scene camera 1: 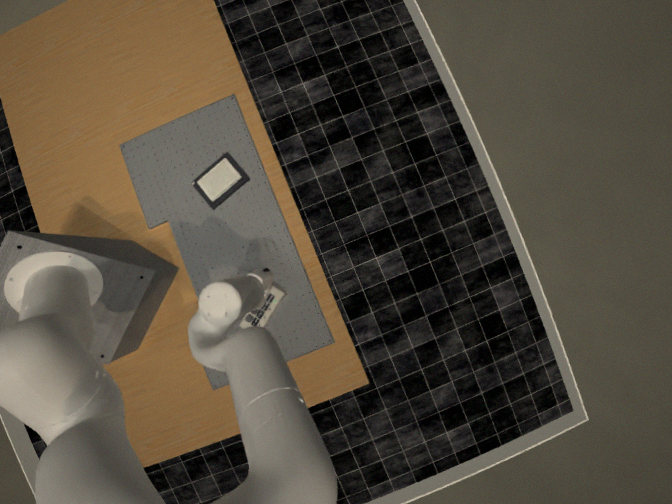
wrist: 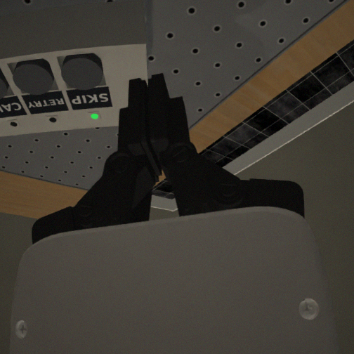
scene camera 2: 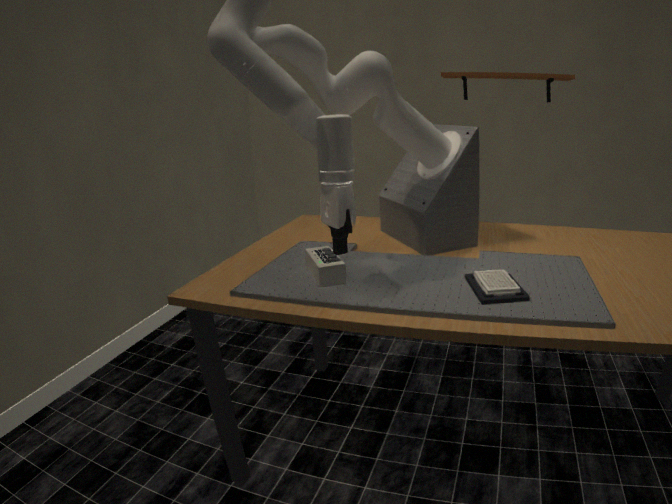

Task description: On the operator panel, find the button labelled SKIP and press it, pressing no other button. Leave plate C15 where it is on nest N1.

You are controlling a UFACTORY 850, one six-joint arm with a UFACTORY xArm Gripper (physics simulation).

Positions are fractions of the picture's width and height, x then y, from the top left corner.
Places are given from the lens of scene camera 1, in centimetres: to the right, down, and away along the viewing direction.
plate C15 (scene camera 1: 0.33,0.36): -39, -24, 90
operator panel (scene camera 1: 0.41,0.58): -19, 13, 86
The marked spots on the operator panel and the plate C15 are 43 cm apart.
